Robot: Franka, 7 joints.
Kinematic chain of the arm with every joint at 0, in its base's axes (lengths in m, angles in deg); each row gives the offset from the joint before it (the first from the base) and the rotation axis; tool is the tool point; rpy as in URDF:
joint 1: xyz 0 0 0.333 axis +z
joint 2: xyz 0 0 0 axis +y
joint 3: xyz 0 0 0.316 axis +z
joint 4: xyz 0.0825 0 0 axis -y
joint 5: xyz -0.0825 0 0.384 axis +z
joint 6: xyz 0 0 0 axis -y
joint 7: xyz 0.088 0 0 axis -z
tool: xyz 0 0 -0.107 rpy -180 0 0
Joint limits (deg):
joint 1: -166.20..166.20
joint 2: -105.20..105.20
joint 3: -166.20..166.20
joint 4: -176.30..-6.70
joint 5: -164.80..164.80
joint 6: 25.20..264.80
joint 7: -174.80..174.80
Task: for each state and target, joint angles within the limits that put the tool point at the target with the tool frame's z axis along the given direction. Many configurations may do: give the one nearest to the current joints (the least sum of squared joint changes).
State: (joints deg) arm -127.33 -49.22 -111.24 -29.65 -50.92 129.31 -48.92
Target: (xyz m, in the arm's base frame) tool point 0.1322 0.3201 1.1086 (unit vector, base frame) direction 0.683 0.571 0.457
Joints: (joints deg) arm -122.71 -19.30 -132.65 -9.63 -79.46 137.95 -48.92
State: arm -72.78 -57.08 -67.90 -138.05 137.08 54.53 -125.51
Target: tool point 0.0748 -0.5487 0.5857 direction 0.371 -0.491 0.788
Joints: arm -42.47 -8.80 -41.36 -124.20 156.79 96.98 -125.51
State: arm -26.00 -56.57 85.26 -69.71 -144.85 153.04 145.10
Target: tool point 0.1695 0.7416 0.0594 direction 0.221 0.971 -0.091
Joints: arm -66.03 -99.35 108.52 -56.85 -148.37 154.33 145.10
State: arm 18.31 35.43 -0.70 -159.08 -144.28 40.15 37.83
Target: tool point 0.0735 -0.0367 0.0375 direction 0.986 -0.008 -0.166
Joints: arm 17.65 77.27 4.97 -175.14 -140.79 32.26 37.83
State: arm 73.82 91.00 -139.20 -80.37 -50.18 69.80 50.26
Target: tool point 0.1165 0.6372 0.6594 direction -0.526 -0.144 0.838
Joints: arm 109.32 105.20 -136.40 -80.68 -77.31 100.68 50.26
